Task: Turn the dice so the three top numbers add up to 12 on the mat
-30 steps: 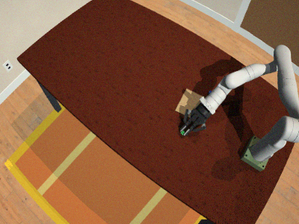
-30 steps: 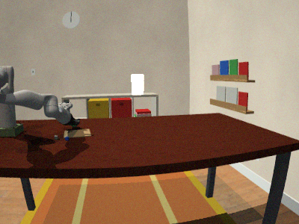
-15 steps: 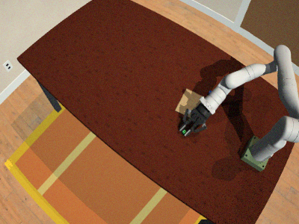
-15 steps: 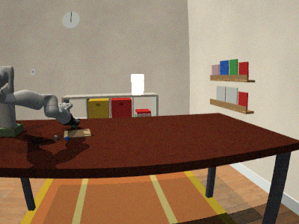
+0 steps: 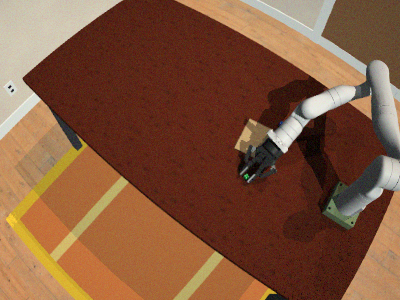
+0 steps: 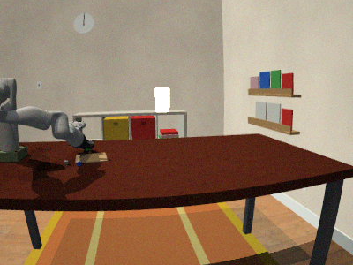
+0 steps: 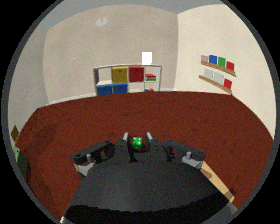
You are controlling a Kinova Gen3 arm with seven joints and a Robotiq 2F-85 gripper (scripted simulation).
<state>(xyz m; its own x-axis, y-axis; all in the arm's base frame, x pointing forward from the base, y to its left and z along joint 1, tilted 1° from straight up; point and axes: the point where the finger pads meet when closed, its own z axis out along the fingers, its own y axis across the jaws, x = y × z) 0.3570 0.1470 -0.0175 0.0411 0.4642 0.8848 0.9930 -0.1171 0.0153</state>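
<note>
Right now the green die is 1 cm below my hand. Round my hand: white die: 24 cm to the right, 3 cm behind, 1 cm below; tan mat: 14 cm to the right, 5 cm ahead, 2 cm below; blue die: 26 cm to the right, 3 cm ahead, 1 cm below.
</note>
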